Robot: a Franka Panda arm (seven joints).
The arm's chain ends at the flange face. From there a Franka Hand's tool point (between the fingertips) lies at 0.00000 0.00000 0.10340 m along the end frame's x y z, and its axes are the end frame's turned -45 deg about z.
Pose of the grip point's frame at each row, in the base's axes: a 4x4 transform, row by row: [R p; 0 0 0 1], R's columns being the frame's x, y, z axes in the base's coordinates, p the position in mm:
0.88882 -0.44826 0.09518 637.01; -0.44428 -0.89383 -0.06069 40.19; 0.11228 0.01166 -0.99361 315.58; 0 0 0 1
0.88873 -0.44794 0.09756 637.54; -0.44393 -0.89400 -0.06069 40.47; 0.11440 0.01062 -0.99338 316.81; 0 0 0 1
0.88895 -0.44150 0.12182 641.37; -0.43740 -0.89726 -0.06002 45.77; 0.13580 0.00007 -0.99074 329.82; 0 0 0 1
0.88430 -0.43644 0.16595 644.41; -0.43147 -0.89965 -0.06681 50.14; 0.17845 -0.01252 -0.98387 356.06; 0 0 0 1
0.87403 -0.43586 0.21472 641.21; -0.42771 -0.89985 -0.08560 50.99; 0.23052 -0.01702 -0.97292 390.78; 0 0 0 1
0.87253 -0.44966 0.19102 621.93; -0.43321 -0.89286 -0.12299 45.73; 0.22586 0.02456 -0.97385 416.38; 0 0 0 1
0.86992 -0.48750 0.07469 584.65; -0.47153 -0.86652 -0.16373 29.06; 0.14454 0.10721 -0.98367 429.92; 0 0 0 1
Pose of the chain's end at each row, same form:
0.31152 -0.94546 0.09518 627.17; -0.94619 -0.31788 -0.06069 46.47; 0.08764 -0.07115 -0.99361 418.32; 0 0 0 1
0.31169 -0.94517 0.09756 627.45; -0.94606 -0.31825 -0.06069 46.75; 0.08840 -0.07338 -0.99338 419.53; 0 0 0 1
0.31639 -0.94077 0.12182 628.77; -0.94375 -0.32517 -0.06002 51.98; 0.09607 -0.09598 -0.99074 432.26; 0 0 0 1
0.31668 -0.93390 0.16595 627.25; -0.94124 -0.33105 -0.06681 57.05; 0.11733 -0.13504 -0.98387 457.79; 0 0 0 1
0.30983 -0.92623 0.21472 619.01; -0.93873 -0.33385 -0.08560 59.84; 0.15097 -0.17504 -0.97292 491.38; 0 0 0 1
0.29901 -0.93493 0.19102 602.18; -0.93767 -0.32502 -0.12299 58.45; 0.17707 -0.14234 -0.97385 517.08; 0 0 0 1
0.27041 -0.95984 0.07469 576.93; -0.94614 -0.27930 -0.16373 45.99; 0.17801 -0.02640 -0.98367 531.63; 0 0 0 1

